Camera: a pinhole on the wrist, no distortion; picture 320 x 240 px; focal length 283.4 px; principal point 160.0 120.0 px. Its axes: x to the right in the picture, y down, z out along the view. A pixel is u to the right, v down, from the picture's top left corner.
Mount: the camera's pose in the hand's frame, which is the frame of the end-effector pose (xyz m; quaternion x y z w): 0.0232 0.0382 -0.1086 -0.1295 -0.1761 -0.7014 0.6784
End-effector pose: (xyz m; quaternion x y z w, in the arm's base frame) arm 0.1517 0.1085 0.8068 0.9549 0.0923 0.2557 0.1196
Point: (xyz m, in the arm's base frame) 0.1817 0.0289 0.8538
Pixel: 140.3 149.0
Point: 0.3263 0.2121 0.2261
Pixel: outside the picture
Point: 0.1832 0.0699 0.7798
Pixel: 304.2 105.8
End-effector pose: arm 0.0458 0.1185 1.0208 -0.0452 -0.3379 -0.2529 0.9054
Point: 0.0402 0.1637 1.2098
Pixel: 270.8 227.1
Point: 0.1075 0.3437 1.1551
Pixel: 79.8 137.9
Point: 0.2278 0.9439 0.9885
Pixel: outside the picture
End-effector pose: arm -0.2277 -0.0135 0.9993 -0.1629 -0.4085 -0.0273 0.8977
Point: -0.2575 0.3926 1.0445
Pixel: 32.4 148.1
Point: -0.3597 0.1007 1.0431
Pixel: 252.5 65.2
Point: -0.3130 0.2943 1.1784
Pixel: 149.0 189.6
